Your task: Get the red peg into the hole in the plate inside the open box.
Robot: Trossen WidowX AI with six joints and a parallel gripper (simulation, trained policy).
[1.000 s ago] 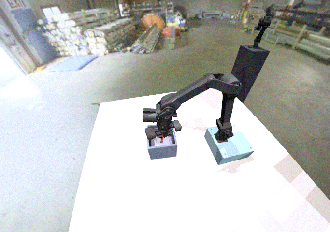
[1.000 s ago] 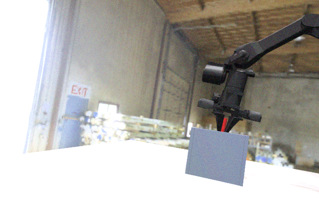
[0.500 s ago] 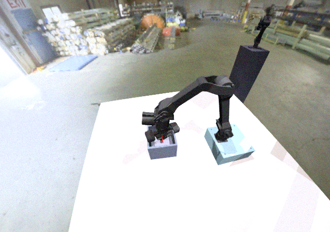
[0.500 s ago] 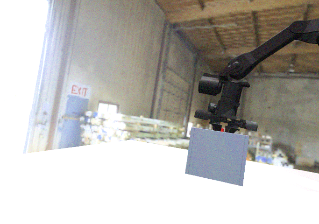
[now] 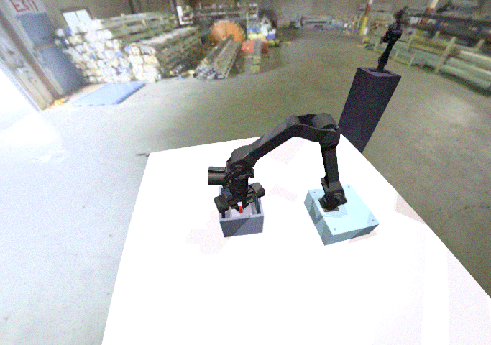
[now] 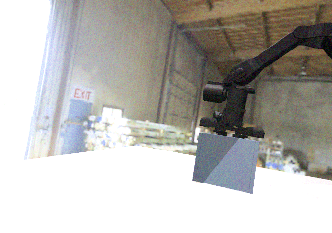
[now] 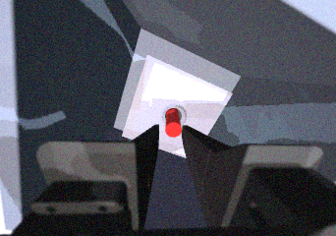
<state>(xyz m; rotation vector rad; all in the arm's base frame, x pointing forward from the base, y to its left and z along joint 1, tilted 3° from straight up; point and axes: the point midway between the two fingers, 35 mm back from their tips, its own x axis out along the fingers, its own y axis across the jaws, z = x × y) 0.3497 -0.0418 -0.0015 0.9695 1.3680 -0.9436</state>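
Right now the red peg is 30 mm below my gripper tip.
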